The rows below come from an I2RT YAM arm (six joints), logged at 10 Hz.
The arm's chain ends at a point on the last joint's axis. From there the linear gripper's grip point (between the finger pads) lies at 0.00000 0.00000 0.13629 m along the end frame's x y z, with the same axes.
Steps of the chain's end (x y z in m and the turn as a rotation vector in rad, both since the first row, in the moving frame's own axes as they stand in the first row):
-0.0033, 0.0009, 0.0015, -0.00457, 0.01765, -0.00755
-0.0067, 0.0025, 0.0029, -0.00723, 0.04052, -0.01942
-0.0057, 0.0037, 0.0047, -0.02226, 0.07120, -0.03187
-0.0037, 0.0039, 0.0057, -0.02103, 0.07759, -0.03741
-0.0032, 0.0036, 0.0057, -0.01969, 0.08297, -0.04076
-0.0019, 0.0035, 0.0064, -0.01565, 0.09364, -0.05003
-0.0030, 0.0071, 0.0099, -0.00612, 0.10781, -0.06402
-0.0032, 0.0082, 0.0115, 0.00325, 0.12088, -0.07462
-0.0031, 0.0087, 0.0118, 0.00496, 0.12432, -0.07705
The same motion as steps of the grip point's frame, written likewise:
-0.0009, 0.0015, 0.0015, -0.00457, 0.01765, -0.00755
-0.0012, 0.0034, 0.0028, -0.00723, 0.04052, -0.01942
0.0040, 0.0066, 0.0043, -0.02226, 0.07120, -0.03187
0.0069, 0.0066, 0.0053, -0.02103, 0.07759, -0.03741
0.0081, 0.0060, 0.0052, -0.01969, 0.08297, -0.04076
0.0109, 0.0053, 0.0058, -0.01565, 0.09364, -0.05003
0.0117, 0.0075, 0.0091, -0.00612, 0.10781, -0.06402
0.0132, 0.0071, 0.0105, 0.00325, 0.12088, -0.07462
0.0138, 0.0074, 0.0107, 0.00496, 0.12432, -0.07705

